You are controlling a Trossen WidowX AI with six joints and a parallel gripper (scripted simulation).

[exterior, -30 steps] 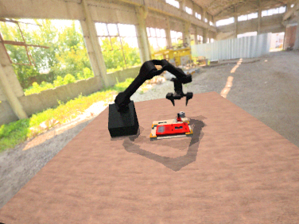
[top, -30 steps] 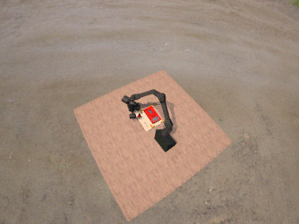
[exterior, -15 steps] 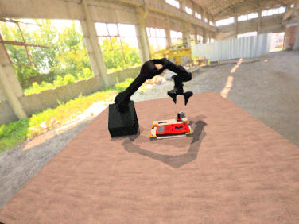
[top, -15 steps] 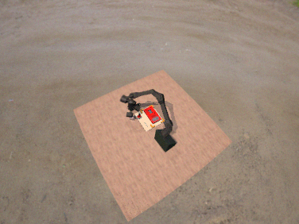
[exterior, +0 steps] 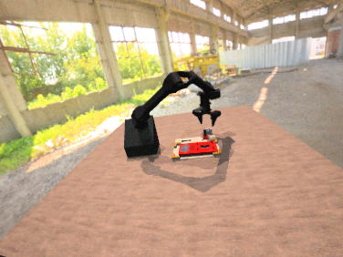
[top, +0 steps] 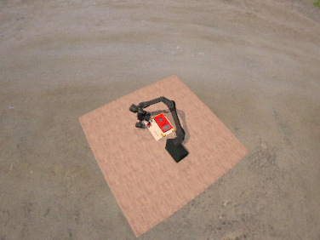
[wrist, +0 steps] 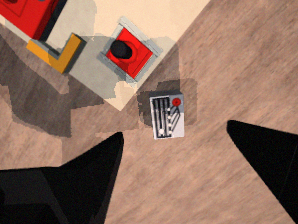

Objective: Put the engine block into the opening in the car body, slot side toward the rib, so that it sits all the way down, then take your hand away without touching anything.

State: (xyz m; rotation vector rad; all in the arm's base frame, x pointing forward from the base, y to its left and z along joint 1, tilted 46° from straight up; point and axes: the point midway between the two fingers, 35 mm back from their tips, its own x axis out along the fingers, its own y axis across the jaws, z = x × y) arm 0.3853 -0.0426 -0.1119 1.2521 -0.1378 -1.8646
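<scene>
Now: the engine block 5 cm below my gripper tip. From my gripper tip the other things lie so: cream base plate 15 cm to the right, 11 cm behind, 5 cm below.
</scene>
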